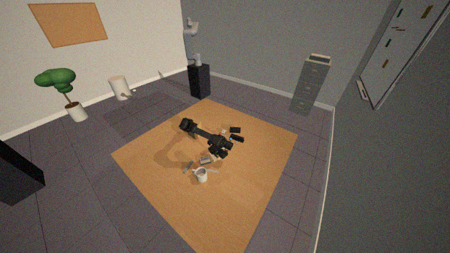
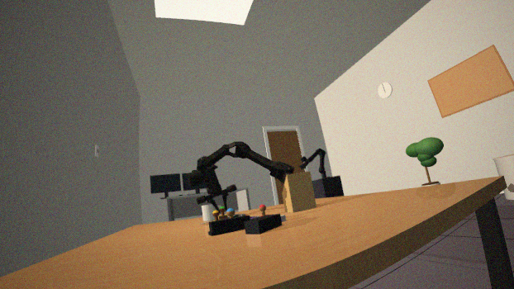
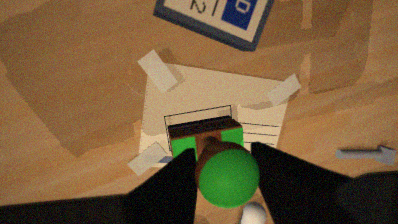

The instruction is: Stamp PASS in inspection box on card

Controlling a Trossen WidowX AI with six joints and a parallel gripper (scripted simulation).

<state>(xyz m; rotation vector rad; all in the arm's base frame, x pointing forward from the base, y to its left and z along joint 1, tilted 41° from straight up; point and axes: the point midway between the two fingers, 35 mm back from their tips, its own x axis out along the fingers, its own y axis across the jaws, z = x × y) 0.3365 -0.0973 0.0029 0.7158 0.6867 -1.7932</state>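
The cream card is 10 mm behind my gripper tip and 50 mm below it. The rest, counted from my gripper tip: purple ink pad (80 mm behind, 130 mm to the left, 40 mm below); green-knobbed pass stamp (20 mm below); white cylinder (20 mm ahead, 150 mm to the left, 40 mm below).
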